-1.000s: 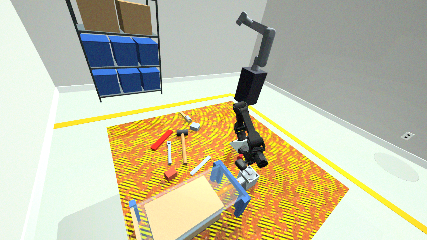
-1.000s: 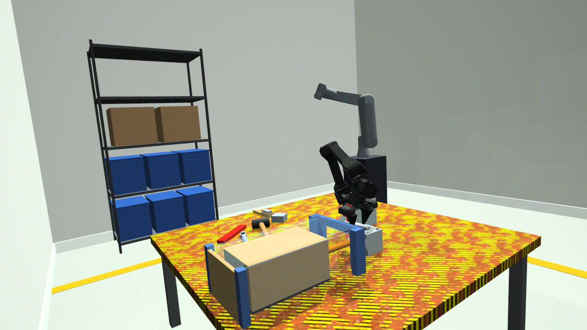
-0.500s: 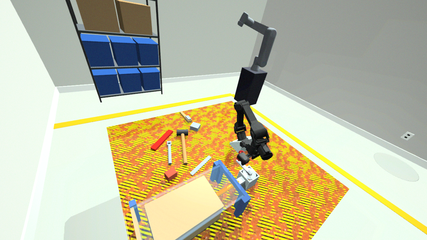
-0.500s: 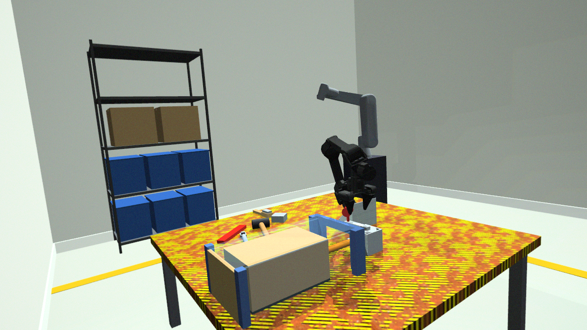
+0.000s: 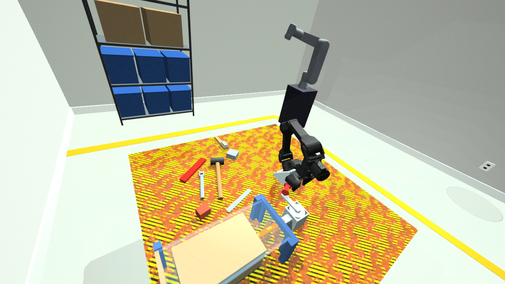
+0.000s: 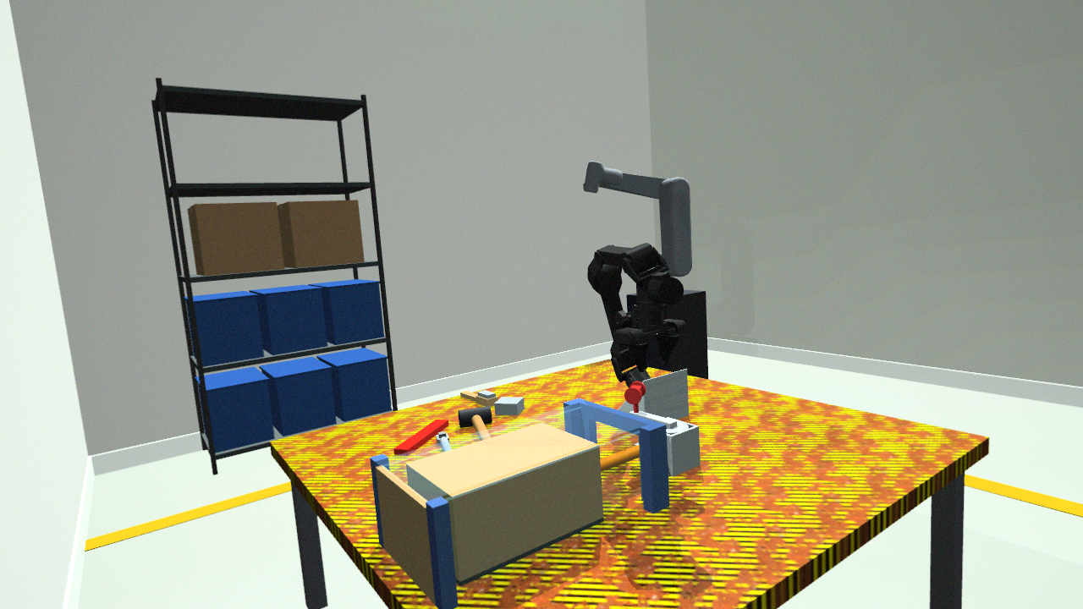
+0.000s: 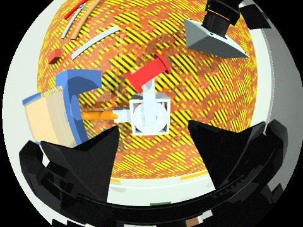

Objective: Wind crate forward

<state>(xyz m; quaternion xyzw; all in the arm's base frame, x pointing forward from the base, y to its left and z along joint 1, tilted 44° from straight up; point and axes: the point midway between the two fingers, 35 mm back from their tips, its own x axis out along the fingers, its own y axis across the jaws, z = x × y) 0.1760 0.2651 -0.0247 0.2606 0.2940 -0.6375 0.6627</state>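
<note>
Now: gripper tip 6 cm to the left of the red grip and 8 cm above it. Round my gripper tip: blue steel frame: 16 cm ahead, 5 cm to the left, 11 cm below; winch handle: 2 cm to the right, 11 cm below; grey winch: 2 cm behind, 4 cm to the left, 18 cm below.
</note>
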